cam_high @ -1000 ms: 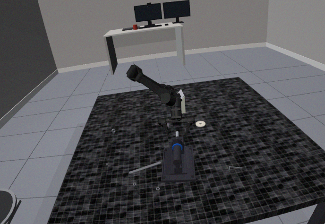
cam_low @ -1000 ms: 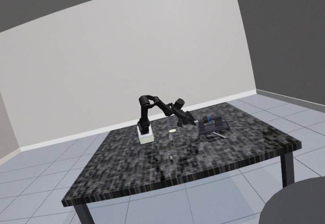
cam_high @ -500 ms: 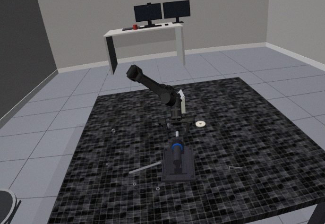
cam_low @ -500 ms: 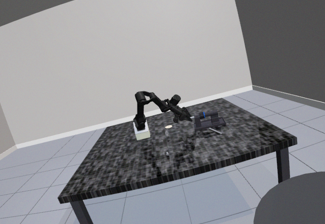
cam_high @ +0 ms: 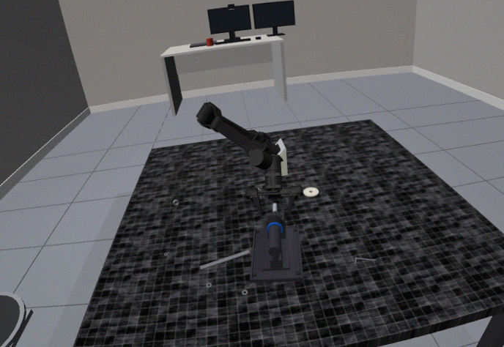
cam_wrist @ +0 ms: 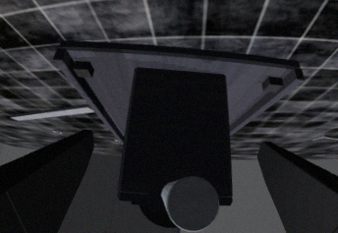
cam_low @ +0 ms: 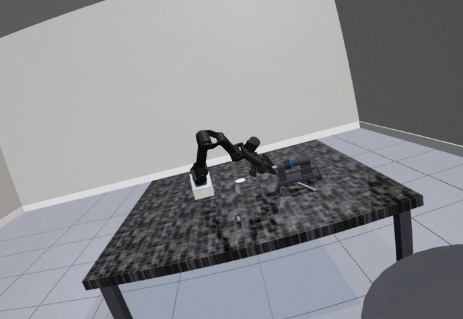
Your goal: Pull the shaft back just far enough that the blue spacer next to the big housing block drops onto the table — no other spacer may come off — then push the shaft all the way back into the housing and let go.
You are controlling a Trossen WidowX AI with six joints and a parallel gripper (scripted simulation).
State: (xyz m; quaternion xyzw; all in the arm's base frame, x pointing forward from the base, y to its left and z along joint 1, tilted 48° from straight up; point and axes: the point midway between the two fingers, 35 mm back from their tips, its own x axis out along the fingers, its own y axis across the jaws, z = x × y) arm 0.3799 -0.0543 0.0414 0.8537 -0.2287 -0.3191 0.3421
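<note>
The blue spacer lies 8 cm ahead of my gripper tip, 2 cm above it and 1 cm to the right of it. Also, from my gripper tip: white disc (19 cm behind, 17 cm to the left, 5 cm below); then bent key (22 cm to the left, 20 cm ahead, 5 cm below); then grey shaft (3 cm ahead, 2 cm above).
</note>
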